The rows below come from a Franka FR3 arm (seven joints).
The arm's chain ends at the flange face. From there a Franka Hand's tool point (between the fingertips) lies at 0.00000 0.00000 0.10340 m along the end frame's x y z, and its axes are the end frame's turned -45 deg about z.
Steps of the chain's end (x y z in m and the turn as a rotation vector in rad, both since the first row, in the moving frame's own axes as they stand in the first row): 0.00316 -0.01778 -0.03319 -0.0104 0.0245 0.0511; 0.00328 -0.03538 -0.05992 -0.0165 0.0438 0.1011; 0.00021 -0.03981 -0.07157 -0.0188 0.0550 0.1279
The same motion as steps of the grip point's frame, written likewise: 0.01577 -0.00776 -0.03323 -0.0247 0.0100 0.0511; 0.02911 -0.01820 -0.06003 -0.0426 0.0193 0.1011; 0.03059 -0.02245 -0.07174 -0.0522 0.0256 0.1279
